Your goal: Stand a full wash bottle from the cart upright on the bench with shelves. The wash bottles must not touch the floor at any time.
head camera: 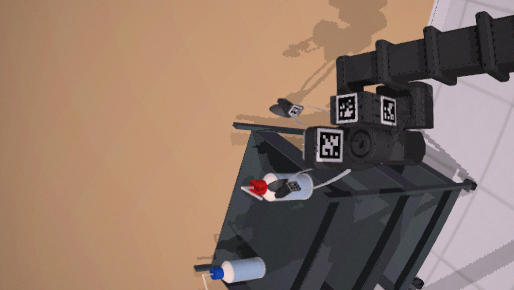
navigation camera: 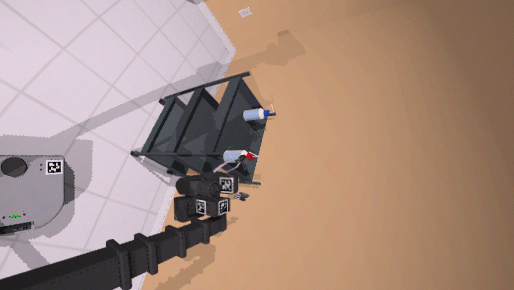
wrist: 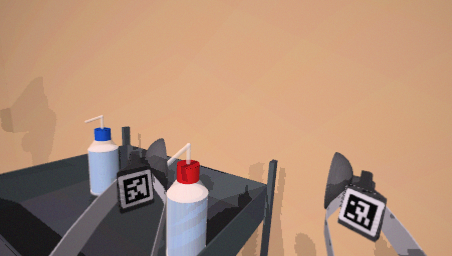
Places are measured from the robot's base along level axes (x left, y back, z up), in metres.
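Pixels of known places: gripper, fingertip midpoint: [head camera: 272, 148] [navigation camera: 246, 177]; robot's base, link origin: [navigation camera: 14, 165].
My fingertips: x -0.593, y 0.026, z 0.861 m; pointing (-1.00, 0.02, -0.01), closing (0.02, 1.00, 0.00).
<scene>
Ahead of a thing's pixels: the offset from my fingertips to its top centre. Level surfaces: height alone.
A wash bottle with a red cap @(dx -0.120, dy -0.080, dz -0.024 m) [head camera: 306, 186] [navigation camera: 232, 156] [wrist: 187, 225] stands upright on the top tray of the dark cart [head camera: 400, 190] [navigation camera: 220, 83] [wrist: 269, 210], near its end. A wash bottle with a blue cap @(dx -0.296, dy -0.316, dz -0.024 m) [head camera: 245, 270] [navigation camera: 253, 115] [wrist: 103, 170] stands farther along the same tray. Both show pale blue bodies. My gripper [head camera: 279, 148] [navigation camera: 243, 177] [wrist: 244, 164] is open, its fingers wide apart. In the wrist view the left finger is just left of the red-capped bottle; the right finger is well to its right, past the cart post. The bench with shelves does not show.
The tan wall [head camera: 125, 125] [navigation camera: 390, 150] [wrist: 300, 75] is behind the cart. The cart has raised corner posts and lower shelves. My base [navigation camera: 35, 190] stands on the tiled floor @(dz -0.860 m) [navigation camera: 110, 65] at the left of the navigation view. A wall outlet @(dx -0.655, dy -1.390, dz -0.403 m) [navigation camera: 245, 12] is above the cart there.
</scene>
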